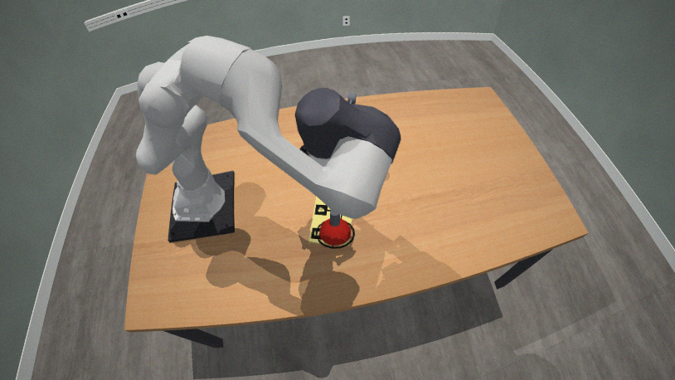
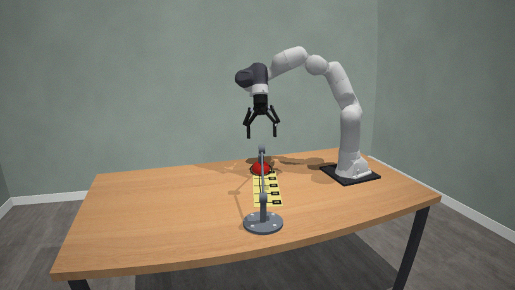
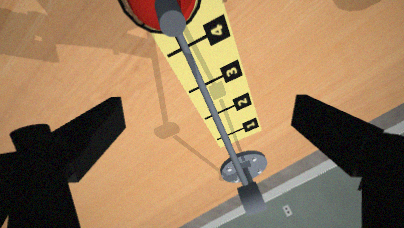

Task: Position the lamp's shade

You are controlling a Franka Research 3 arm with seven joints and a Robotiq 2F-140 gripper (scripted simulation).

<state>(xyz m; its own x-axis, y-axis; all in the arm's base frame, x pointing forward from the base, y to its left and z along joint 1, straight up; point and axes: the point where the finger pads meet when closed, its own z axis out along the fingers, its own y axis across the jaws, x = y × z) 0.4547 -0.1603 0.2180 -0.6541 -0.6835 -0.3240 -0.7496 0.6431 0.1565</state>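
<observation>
Right now the yellow strip is 1 cm ahead of my hand, 12 cm to the left of it and 23 cm below it. From my hand the other things lie so: grey round foot 15 cm ahead, 45 cm to the left, 20 cm below.
</observation>
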